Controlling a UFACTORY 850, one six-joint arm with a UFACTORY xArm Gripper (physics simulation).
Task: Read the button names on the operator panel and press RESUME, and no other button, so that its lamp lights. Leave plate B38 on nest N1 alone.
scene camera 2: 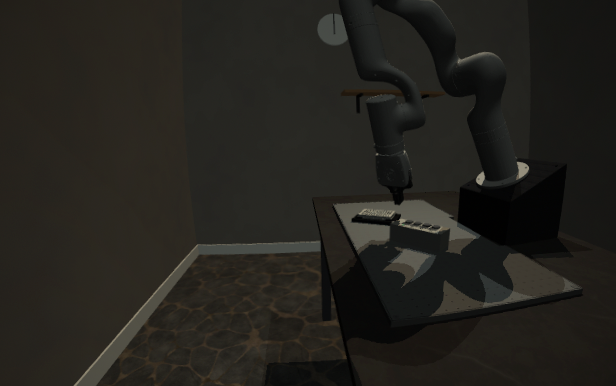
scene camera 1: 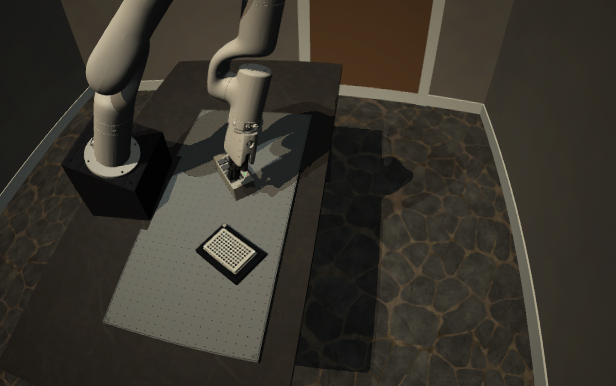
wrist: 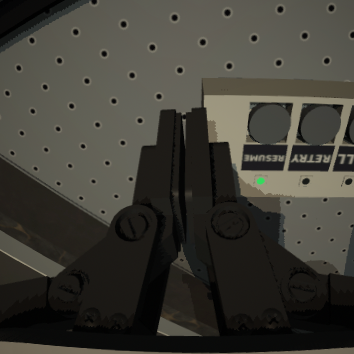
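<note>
The operator panel (scene camera 1: 241,190) (scene camera 2: 417,237) (wrist: 225,107) is a beige box. In the wrist view its RESUME button (wrist: 269,123) is grey and round, and the RESUME lamp (wrist: 260,181) glows green. Beside it is the RETRY button (wrist: 320,124), whose lamp (wrist: 306,181) is dark. A label ending in "LL" (wrist: 346,158) shows partly, with a dark lamp. My gripper (scene camera 1: 234,177) (scene camera 2: 398,203) (wrist: 186,137) is shut and empty, above the panel's RESUME end and off to the side of that button. Plate B38 (scene camera 1: 229,250) (scene camera 2: 377,213) sits on black nest N1 (scene camera 1: 237,280).
The perforated grey board (scene camera 1: 190,310) (scene camera 2: 545,285) (wrist: 100,30) lies under the panel and nest, on the dark table (scene camera 1: 65,310). The arm's black base block (scene camera 1: 115,195) (scene camera 2: 535,210) stands beside the board. A wall shelf (scene camera 2: 370,93) is in the background.
</note>
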